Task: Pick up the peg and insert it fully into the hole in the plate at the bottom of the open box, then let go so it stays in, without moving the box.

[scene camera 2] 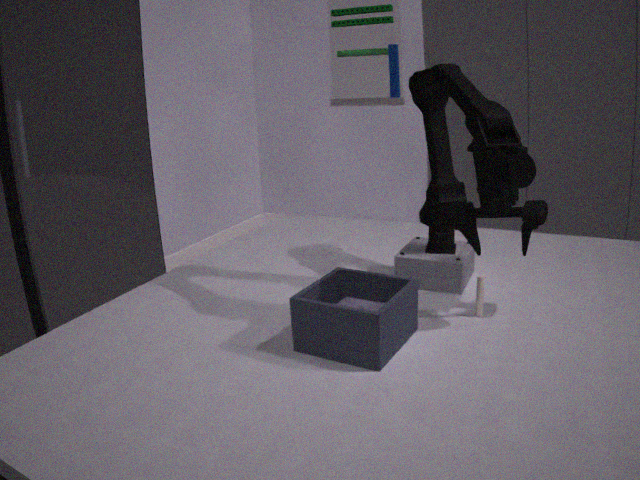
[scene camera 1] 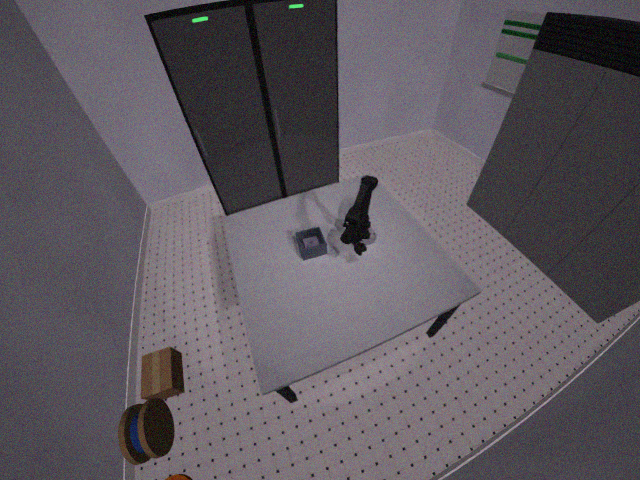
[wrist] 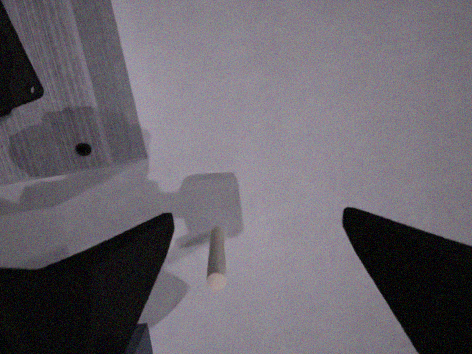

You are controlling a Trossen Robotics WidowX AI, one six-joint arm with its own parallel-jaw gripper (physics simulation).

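Pixels of known places: gripper, fingertip midpoint: [scene camera 2: 501,254] [wrist: 256,218]; arm's base, link origin: [scene camera 2: 441,249].
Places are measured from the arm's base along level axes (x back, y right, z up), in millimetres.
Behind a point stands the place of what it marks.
A thin pale peg [scene camera 2: 479,297] @[x -190, y -85, z -31 mm] [wrist: 217,257] @[x -177, y -89, z -11 mm] stands upright on the table, to the right of the box in scene camera 2. My gripper [scene camera 2: 502,254] @[x -138, y -125, z 37 mm] [wrist: 256,218] @[x -138, y -125, z 37 mm] is open and empty, pointing down, its tips higher than the peg's top. In the wrist view the peg shows between the fingers, nearer the left finger and low in the view. The open blue-grey box [scene camera 1: 312,253] @[x -346, y 51, z -26 mm] [scene camera 2: 336,330] @[x -389, y 140, z -14 mm] [wrist: 142,341] @[x -260, y 27, z -53 mm] stands on the table. Part of the light plate [scene camera 1: 310,241] @[x -309, y 135, z -17 mm] [scene camera 2: 360,304] @[x -286, y 123, z -13 mm] shows inside it; the hole cannot be made out clearly. The peg cannot be told in scene camera 1.
The arm's light grey base block [scene camera 2: 431,271] @[x -73, y 16, z -26 mm] [wrist: 107,90] @[x -33, y -60, z -21 mm] stands between the box and the peg, a little behind them. The white table [scene camera 1: 330,310] @[x -455, y -308, z -71 mm] [scene camera 2: 258,413] @[x -553, y 213, z -71 mm] carries all of these. Tall dark cabinets [scene camera 1: 237,103] stand behind the table.
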